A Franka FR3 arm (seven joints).
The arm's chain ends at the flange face. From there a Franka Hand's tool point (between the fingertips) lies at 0.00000 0.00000 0.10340 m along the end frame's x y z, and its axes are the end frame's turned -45 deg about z.
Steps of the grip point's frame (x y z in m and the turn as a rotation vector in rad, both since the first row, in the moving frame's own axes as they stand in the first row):
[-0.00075 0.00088 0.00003 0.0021 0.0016 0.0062]
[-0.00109 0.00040 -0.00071 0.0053 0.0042 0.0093]
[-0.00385 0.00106 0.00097 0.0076 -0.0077 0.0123]
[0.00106 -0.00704 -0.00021 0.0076 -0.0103 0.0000]
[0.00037 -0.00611 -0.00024 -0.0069 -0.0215 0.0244]
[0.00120 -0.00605 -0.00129 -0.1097 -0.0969 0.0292]
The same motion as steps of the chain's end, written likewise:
[0.00013 0.00142 0.00003 0.0026 -0.0004 0.0062]
[-0.00041 0.00175 -0.00071 0.0067 -0.0008 0.0093]
[-0.00085 0.00347 0.00098 -0.0001 -0.0108 0.0123]
[-0.00292 -0.00592 -0.00020 -0.0019 -0.0127 0.0000]
[-0.00297 -0.00665 -0.00021 -0.0201 -0.0103 0.0244]
[-0.00414 -0.02019 -0.00018 -0.1461 0.0091 0.0292]

